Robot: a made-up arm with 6 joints.
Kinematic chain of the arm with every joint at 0, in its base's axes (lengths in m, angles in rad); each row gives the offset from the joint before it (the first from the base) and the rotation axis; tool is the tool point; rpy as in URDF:
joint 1: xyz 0 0 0.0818 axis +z
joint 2: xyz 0 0 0 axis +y
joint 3: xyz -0.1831 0 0.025 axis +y
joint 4: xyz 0.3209 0 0.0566 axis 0.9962 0 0.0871
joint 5: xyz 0 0 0 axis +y
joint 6: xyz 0.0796 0 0.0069 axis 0.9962 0 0.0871
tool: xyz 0 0 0 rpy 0 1.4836 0
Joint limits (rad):
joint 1: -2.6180..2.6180
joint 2: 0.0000..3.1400
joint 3: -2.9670..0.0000
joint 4: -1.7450..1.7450
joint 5: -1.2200..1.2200
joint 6: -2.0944..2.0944
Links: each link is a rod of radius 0.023 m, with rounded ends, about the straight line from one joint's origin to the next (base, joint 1, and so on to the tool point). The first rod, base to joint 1, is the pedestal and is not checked.
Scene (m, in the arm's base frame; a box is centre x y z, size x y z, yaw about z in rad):
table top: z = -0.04
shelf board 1: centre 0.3 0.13 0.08 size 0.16 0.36 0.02 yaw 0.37
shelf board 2: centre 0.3 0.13 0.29 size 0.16 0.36 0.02 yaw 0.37
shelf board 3: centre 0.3 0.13 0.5 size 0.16 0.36 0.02 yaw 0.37
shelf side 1: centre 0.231 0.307 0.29 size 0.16 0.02 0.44 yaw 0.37
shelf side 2: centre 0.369 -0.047 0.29 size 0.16 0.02 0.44 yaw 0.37
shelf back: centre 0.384 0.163 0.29 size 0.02 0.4 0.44 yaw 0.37
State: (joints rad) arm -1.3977 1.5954 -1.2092 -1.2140 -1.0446 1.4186
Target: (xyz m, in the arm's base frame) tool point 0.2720 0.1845 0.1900
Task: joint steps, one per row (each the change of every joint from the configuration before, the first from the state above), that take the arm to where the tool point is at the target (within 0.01 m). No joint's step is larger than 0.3 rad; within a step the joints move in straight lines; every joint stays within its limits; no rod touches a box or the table.
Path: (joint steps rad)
1: 0.1387 -0.2198 0.2234 -0.1770 0.0988 -0.1418
2: 0.1386 -0.2197 0.2234 -0.1770 0.0989 -0.1418
3: 0.1387 -0.2198 0.2234 -0.1770 0.0988 -0.1418
4: 0.2700 -0.1865 0.0860 0.0000 -0.0943 0.0850
5: 0.2701 -0.1865 0.0860 0.0000 -0.0944 0.0851
6: 0.2701 -0.1865 0.0860 0.0000 -0.0944 0.0851
7: 0.2700 -0.1865 0.0860 0.0000 -0.0944 0.0851
8: 0.2701 -0.1865 0.0860 0.0000 -0.0944 0.0851
9: 0.0003 0.2576 -0.1525 0.0729 0.0000 0.0000
10: 0.0003 0.2576 -0.1526 0.0730 0.0000 0.0000
11: 0.0002 0.2576 -0.1525 0.0729 0.0000 0.0000
12: 0.0003 0.2576 -0.1525 0.0730 0.0000 0.0000
13: 0.0003 0.2576 -0.1526 0.0729 0.0000 0.0000

